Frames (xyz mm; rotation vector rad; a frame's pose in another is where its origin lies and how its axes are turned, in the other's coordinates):
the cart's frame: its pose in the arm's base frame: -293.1 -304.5 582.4 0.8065 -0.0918 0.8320
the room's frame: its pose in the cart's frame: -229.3 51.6 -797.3 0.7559 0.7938 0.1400
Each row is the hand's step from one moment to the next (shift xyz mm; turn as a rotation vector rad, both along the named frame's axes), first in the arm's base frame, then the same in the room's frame.
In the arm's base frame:
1: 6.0 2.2 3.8 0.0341 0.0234 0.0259
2: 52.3 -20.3 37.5 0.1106 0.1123 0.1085
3: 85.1 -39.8 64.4 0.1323 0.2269 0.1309
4: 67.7 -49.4 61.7 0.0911 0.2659 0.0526
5: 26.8 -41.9 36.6 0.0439 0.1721 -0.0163
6: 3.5 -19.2 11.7 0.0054 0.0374 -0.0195
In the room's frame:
1: 3.0 2.1 6.5 0.0281 0.0154 0.0368
2: -12.9 24.4 61.6 0.1292 0.0718 0.1215
3: -27.4 43.3 101.7 0.2466 0.0822 0.1362
4: -38.6 45.5 85.3 0.2760 0.0147 0.0735
5: -36.6 30.9 39.0 0.1735 -0.0355 0.0209
6: -17.9 11.4 8.2 0.0362 -0.0221 -0.0033

